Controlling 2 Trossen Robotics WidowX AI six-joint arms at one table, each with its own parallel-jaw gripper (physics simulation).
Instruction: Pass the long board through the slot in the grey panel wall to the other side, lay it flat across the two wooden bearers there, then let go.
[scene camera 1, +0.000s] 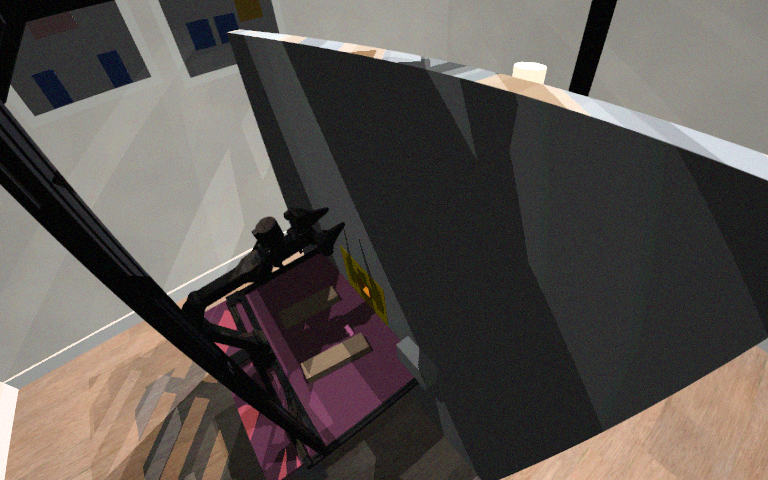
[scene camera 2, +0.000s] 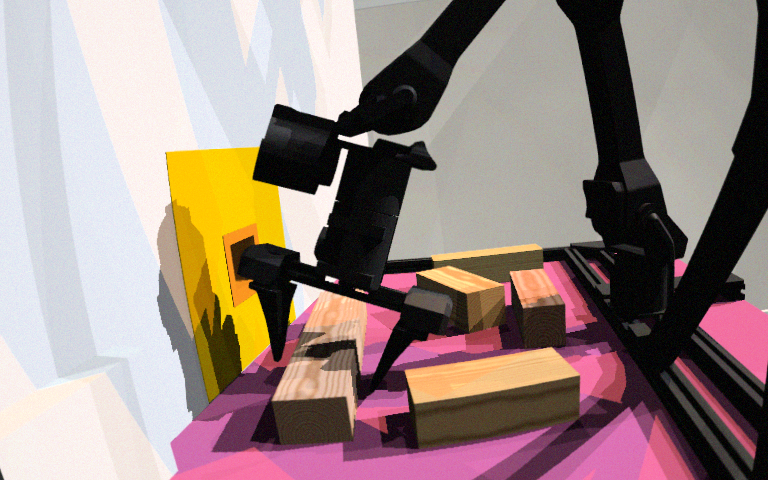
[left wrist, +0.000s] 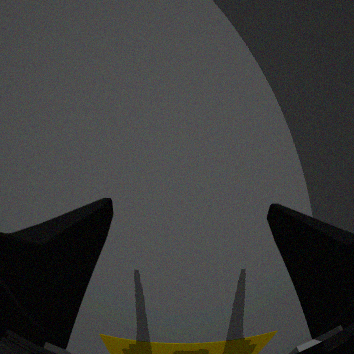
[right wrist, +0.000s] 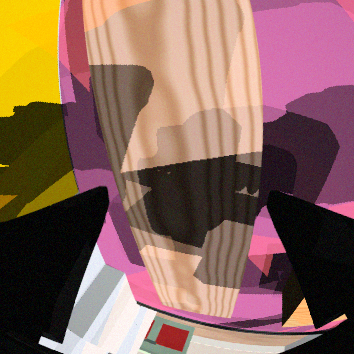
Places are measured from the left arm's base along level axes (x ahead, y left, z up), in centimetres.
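Pixels of known places: left gripper, fingertip midpoint: (scene camera 1: 336, 215) (left wrist: 194, 210); right gripper, fingertip midpoint: (right wrist: 191, 197); left arm's base at its link origin: (scene camera 1: 265, 361); right arm's base at its link origin: (scene camera 2: 644, 308).
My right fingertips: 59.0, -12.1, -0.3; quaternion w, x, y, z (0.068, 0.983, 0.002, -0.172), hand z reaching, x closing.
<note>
Ahead of a thing's pixels: the offset from my right fingertips to its top centre, as dx, dy, dz. "*": to the spot under its first point.
The long board {-0.9, +6.8, +2.3} (scene camera 2: 311, 382) (right wrist: 200, 75) lies flat on the pink table beside the grey panel wall (scene camera 2: 113, 169) (scene camera 1: 453, 226). My right gripper (scene camera 2: 323, 376) (right wrist: 191, 197) is open, pointing down, with one finger on each side of the board and gaps beside it. The orange-edged slot {* -10.5, +8.1, +5.7} (scene camera 2: 243, 297) (scene camera 1: 366, 291) sits in a yellow patch on the wall; a finger mount partly covers it in scene camera 2. Across the wall, two wooden bearers {-37.8, -2.2, +2.2} (scene camera 1: 336, 357) {-35.2, +22.7, +2.2} (scene camera 1: 308, 307) lie roughly parallel. My left gripper (scene camera 1: 335, 217) (left wrist: 194, 210) is open and empty, above the yellow patch, facing the wall.
On the board's side stand a near wooden block {+14.9, -5.8, +2.2} (scene camera 2: 492, 401), a slanted block {+11.4, +21.9, +3.1} (scene camera 2: 481, 300), an upright-grained block {+20.5, +16.6, +2.8} (scene camera 2: 538, 311) and a back block {+15.3, +38.5, +2.7} (scene camera 2: 487, 260). A small pink peg (scene camera 1: 348, 330) is between the bearers. A grey block {* -19.6, -19.7, +8.3} (scene camera 1: 408, 353) stands at the wall's foot.
</note>
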